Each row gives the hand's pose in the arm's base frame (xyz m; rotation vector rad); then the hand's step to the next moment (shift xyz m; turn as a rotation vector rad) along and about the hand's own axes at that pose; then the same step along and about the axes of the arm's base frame.
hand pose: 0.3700 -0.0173 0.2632 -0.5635 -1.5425 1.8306
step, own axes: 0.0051 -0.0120 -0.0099 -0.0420 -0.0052 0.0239
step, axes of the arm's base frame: 0.0060 0.0114 0.0101 0.0131 -0.0464 0.0061
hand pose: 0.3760 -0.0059 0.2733 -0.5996 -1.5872 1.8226
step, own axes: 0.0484 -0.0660 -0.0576 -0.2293 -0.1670 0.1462
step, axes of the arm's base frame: 0.0181 0.0790 0.0587 0.0838 -0.2551 0.1725
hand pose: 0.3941 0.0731 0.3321 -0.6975 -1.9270 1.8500
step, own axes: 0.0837 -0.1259 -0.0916 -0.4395 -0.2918 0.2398
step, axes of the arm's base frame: -0.0252 0.1219 0.1255 0.1869 -0.4559 0.3051
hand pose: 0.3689 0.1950 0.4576 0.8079 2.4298 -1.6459
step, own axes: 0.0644 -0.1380 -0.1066 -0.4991 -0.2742 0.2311
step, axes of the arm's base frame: -0.0984 0.0803 0.1357 0.2480 -0.4654 0.3156
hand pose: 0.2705 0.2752 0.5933 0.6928 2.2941 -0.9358
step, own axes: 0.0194 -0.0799 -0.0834 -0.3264 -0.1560 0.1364
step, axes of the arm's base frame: -0.0898 0.0170 0.0733 0.1727 -0.2789 0.2046
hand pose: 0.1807 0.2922 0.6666 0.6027 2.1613 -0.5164
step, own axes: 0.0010 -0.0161 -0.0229 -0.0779 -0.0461 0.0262
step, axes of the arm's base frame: -0.0236 -0.0002 0.0151 0.0323 -0.0702 0.0539
